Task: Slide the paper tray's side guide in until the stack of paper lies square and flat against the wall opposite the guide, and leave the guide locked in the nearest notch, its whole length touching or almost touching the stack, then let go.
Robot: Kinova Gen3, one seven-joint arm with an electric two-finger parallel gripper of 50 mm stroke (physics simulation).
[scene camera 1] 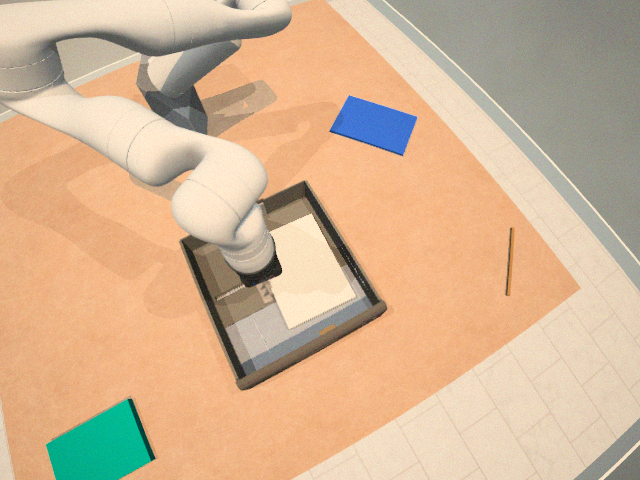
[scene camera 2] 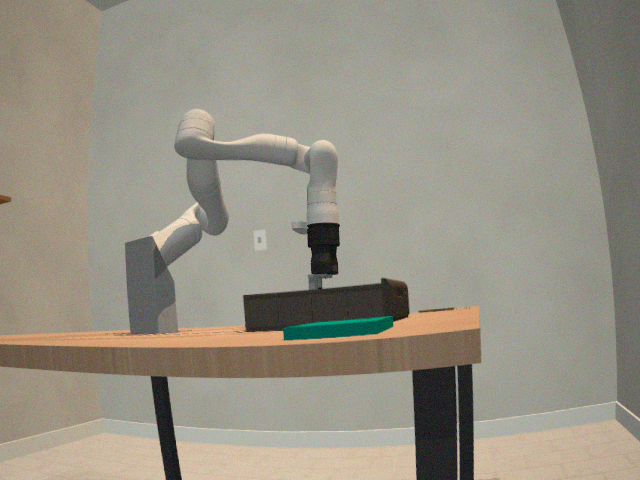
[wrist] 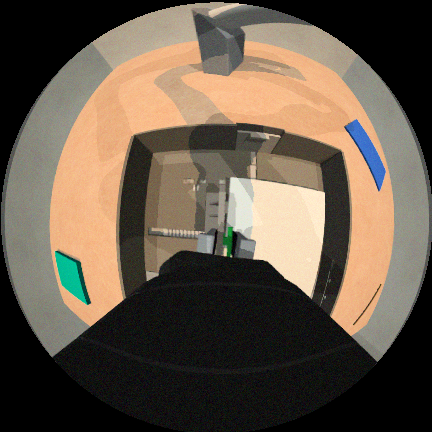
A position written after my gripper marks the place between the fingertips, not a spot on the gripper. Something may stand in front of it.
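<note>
There is a cream paper stack (scene camera 1: 312, 283), and from the wrist I see the cream paper stack (wrist: 286, 221) as well. I see a blue flat block (scene camera 1: 389, 129), which the wrist view also shows me, the blue flat block (wrist: 355, 130). A green flat block (scene camera 2: 368, 326) is in the scene too, and in the wrist view I find the green flat block (wrist: 69, 269). And there is my gripper (scene camera 2: 316, 302).
</note>
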